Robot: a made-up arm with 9 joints. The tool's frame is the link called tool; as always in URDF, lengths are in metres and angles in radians. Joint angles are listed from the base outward.
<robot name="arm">
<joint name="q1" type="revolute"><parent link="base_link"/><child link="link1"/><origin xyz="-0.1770 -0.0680 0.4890"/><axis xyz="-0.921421 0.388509 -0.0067"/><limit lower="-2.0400" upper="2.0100"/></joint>
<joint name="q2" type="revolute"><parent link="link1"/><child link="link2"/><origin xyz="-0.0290 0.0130 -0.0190"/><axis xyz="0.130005 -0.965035 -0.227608"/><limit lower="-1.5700" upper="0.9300"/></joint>
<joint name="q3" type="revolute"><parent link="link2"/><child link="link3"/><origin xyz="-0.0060 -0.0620 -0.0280"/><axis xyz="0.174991 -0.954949 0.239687"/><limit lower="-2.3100" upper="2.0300"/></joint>
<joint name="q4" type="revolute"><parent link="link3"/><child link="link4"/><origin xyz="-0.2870 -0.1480 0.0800"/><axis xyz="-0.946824 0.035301 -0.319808"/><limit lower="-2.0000" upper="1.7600"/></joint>
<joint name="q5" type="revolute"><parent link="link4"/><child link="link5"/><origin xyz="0.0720 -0.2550 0.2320"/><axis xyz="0 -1 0"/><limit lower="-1.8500" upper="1.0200"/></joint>
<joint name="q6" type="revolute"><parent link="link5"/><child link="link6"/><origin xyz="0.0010 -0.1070 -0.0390"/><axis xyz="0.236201 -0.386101 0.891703"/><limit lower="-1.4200" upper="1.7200"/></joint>
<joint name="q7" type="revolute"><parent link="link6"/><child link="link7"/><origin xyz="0.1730 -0.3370 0.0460"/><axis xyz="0 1 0"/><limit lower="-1.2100" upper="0.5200"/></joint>
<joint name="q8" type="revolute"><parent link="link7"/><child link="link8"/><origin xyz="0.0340 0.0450 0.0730"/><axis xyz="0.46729 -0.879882 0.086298"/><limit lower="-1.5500" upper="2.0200"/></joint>
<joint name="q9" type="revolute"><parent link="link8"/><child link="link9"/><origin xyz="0.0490 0.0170 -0.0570"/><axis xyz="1 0 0"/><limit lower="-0.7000" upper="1.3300"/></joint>
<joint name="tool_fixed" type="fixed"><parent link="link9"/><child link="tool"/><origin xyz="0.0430 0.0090 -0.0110"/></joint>
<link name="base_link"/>
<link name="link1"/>
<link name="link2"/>
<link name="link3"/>
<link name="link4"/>
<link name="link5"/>
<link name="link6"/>
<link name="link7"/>
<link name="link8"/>
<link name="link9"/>
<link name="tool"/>
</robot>
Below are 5 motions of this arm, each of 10 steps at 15 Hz.
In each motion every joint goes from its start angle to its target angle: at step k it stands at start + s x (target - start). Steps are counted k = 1, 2, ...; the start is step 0. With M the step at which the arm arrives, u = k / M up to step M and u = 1 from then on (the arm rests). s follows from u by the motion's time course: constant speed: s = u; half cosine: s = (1 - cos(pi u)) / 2; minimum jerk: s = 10 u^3 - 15 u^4 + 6 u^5.
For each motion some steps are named. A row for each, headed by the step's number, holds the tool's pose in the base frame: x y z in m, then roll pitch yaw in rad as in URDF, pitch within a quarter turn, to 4 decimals.
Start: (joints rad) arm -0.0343 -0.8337 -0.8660 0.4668 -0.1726 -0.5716 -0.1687 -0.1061 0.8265
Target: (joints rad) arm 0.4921 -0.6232 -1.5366 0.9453 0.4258 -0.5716 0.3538 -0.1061 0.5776
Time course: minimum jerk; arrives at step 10
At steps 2, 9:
2: 0.5832 -0.5800 0.7479 -1.5561 0.5473 -1.3488
9: 0.7052 -0.3704 0.3708 -2.4419 -0.0344 -1.3830

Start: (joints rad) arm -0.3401 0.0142 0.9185 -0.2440 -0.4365 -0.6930 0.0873 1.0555 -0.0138
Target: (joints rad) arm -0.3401 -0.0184 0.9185 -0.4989 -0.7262 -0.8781 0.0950 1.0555 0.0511
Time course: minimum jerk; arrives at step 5
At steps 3, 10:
3: 0.0501 -0.9342 0.1984 1.1214 -0.6670 -0.5863
10: 0.1022 -0.9008 0.1833 1.0238 -0.6180 -0.4437

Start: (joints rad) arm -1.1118 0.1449 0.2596 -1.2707 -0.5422 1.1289 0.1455 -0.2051 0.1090
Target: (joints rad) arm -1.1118 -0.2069 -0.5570 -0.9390 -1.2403 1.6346 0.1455 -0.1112 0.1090
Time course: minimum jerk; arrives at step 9
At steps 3, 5, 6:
3: 0.0490 -0.2163 0.3114 -1.7888 -0.9559 -2.2972
5: -0.0102 -0.1724 0.2785 -1.9103 -1.2084 -1.7030
6: -0.0398 -0.1686 0.2714 -2.2674 -1.2658 -1.1145

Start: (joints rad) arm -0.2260 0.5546 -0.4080 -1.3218 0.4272 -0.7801 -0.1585 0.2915 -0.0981
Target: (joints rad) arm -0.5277 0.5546 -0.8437 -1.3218 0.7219 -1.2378 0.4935 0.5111 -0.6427
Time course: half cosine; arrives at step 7
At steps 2, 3, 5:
2: -0.1125 -0.5386 -0.2073 1.3807 0.3180 -0.5429
3: -0.1695 -0.4713 -0.2568 1.3507 0.5034 -0.4396
5: -0.3011 -0.3126 -0.3112 1.4863 0.8440 -0.0577

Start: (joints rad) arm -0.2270 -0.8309 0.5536 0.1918 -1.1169 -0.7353 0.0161 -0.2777 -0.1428
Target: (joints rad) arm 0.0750 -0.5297 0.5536 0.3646 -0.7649 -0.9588 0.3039 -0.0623 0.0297
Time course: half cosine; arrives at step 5
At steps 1, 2, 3, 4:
1: -0.1196 -1.0690 0.6284 -2.1103 0.8777 -1.6379
2: -0.1670 -1.0577 0.7371 -1.8830 0.7528 -1.5837
3: -0.2321 -1.0249 0.8657 -1.6278 0.5927 -1.5494
4: -0.2893 -0.9839 0.9618 -1.4317 0.4623 -1.5393

